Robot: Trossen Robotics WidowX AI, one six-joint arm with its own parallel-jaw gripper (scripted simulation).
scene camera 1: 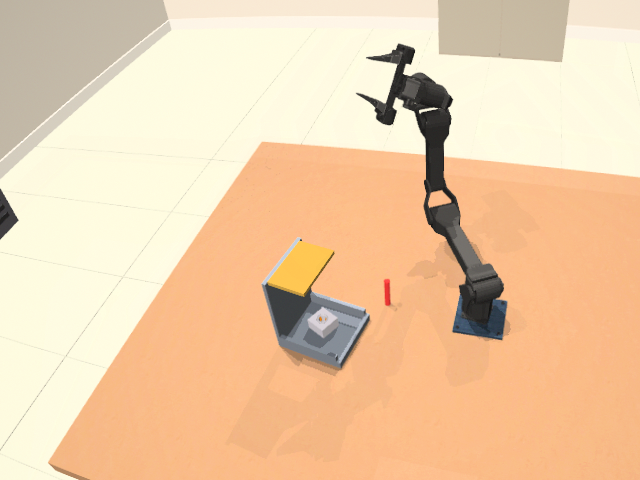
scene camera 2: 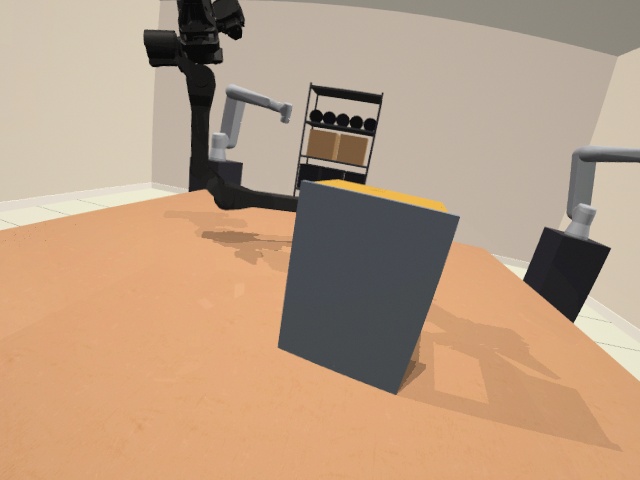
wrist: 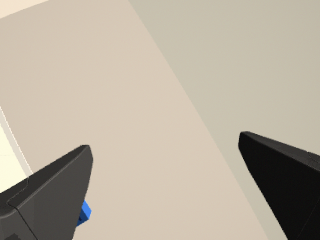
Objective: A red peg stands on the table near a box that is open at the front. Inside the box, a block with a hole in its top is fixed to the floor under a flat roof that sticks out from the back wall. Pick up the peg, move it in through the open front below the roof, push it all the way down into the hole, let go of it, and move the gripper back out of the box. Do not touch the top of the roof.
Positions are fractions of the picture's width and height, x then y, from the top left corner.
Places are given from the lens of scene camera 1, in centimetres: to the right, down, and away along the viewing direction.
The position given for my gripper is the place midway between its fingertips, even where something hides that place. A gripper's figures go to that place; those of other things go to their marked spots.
my gripper (scene camera 1: 0.56, 0.16): 9, -37, 127
dark back wall (scene camera 1: 0.45, 0.64): -8, 16, 134
orange roof (scene camera 1: 0.47, 0.57): -5, 7, 124
